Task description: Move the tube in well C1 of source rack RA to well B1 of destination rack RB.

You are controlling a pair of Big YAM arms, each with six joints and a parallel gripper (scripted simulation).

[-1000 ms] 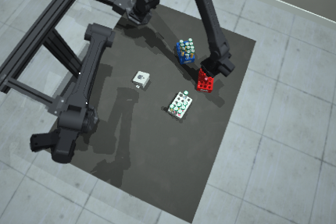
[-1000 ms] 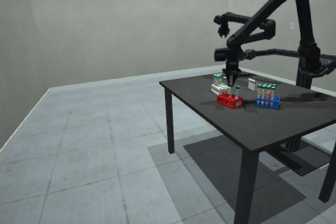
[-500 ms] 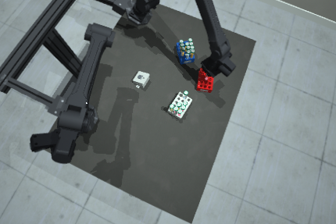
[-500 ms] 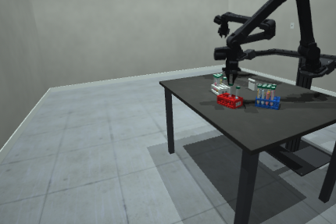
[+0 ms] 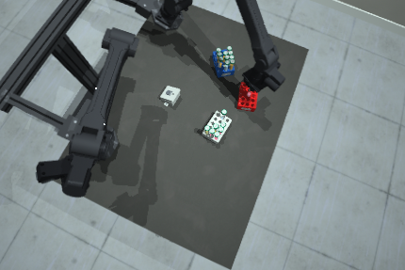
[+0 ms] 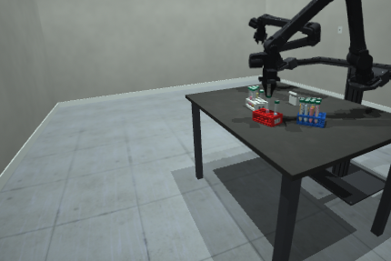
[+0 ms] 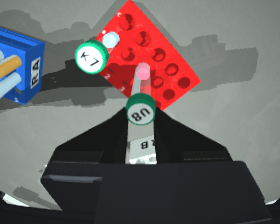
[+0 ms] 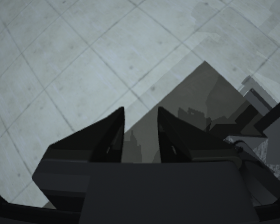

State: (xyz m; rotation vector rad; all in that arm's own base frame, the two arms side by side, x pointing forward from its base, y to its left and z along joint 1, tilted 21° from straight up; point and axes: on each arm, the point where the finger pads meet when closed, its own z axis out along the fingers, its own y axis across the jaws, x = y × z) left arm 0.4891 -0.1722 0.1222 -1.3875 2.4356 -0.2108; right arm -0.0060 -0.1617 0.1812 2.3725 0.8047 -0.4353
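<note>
My left gripper is now 60 mm above the tube. Round my left hand: white rack RB (80 mm behind, 200 mm to the right, 110 mm below); then red rack (110 mm below); then white button box (360 mm behind, 140 mm to the right, 90 mm below).
</note>
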